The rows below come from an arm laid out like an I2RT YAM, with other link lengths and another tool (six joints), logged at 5 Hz.
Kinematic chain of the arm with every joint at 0, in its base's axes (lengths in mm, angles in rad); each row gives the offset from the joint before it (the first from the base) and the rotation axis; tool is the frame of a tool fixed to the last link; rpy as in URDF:
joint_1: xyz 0 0 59.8 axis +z
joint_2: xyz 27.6 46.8 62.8 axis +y
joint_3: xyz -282.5 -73.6 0 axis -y
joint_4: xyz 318.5 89.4 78 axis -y
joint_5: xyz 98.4 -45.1 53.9 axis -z
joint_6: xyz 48.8 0 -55.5 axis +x
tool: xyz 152 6 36 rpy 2.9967 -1.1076 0.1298
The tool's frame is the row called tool.
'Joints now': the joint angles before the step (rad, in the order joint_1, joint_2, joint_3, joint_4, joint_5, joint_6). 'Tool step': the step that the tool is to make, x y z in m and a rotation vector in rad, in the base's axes. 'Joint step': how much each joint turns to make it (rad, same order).
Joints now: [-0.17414, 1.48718, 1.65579, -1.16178, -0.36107, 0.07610]
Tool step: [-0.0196, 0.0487, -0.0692, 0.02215, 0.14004, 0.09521]
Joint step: [0.09352, 0.00018, -0.14734, 0.00601, -0.00454, 0.00045]
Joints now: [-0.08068, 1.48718, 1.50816, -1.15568, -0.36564, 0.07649]
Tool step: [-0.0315, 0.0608, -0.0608, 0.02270, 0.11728, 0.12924]
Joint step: [0.12160, -0.00009, -0.14387, 0.02625, -0.02177, 0.00028]
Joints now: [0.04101, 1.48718, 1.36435, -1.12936, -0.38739, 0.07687]
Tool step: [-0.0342, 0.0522, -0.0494, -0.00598, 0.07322, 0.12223]
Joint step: [0.12521, 0.00017, -0.12612, 0.05422, -0.00074, 0.00352]
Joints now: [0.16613, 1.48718, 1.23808, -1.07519, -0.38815, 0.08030]
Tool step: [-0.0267, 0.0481, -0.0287, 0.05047, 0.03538, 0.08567]
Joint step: [0.10306, -0.00008, -0.09580, 0.08545, -0.05111, 0.03326]
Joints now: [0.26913, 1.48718, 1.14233, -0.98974, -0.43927, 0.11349]
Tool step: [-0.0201, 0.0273, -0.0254, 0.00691, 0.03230, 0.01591]
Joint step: [0.08039, 0.00011, -0.07579, 0.07852, -0.00079, 0.07351]
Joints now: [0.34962, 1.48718, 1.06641, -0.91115, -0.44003, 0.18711]
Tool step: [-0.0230, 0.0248, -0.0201, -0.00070, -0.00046, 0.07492]
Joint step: [0.07485, -0.00001, -0.06255, 0.06257, 0.00078, -0.00029]
